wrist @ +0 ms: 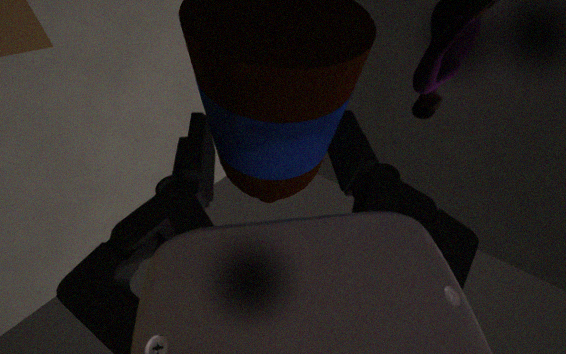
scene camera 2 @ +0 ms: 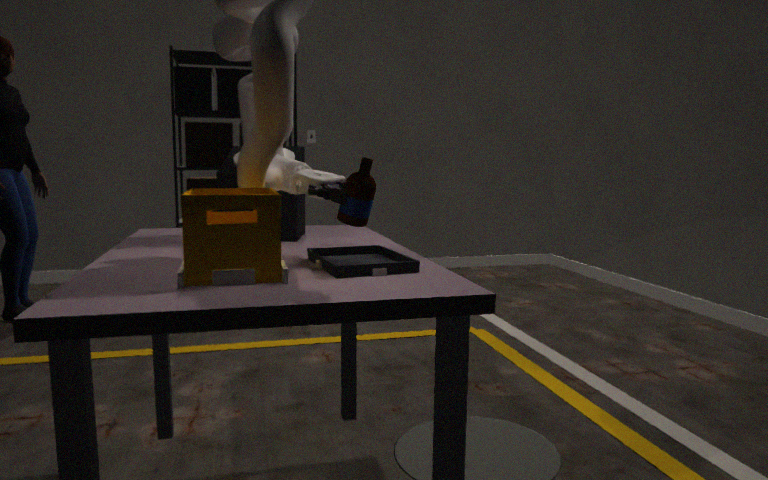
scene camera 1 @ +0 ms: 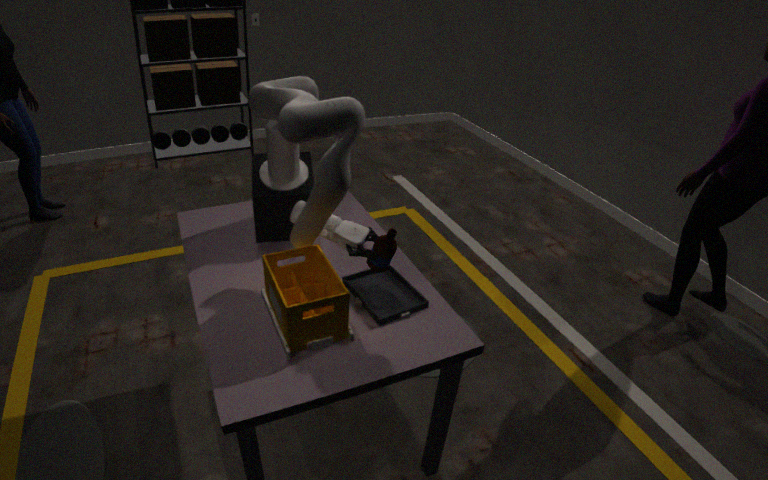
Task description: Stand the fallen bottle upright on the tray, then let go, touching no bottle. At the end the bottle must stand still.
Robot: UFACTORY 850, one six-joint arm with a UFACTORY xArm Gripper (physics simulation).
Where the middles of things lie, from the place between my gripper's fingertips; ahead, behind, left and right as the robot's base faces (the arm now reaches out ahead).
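There's the brown bottle (scene camera 2: pixel 360 186), and it's 10 mm above my hand.
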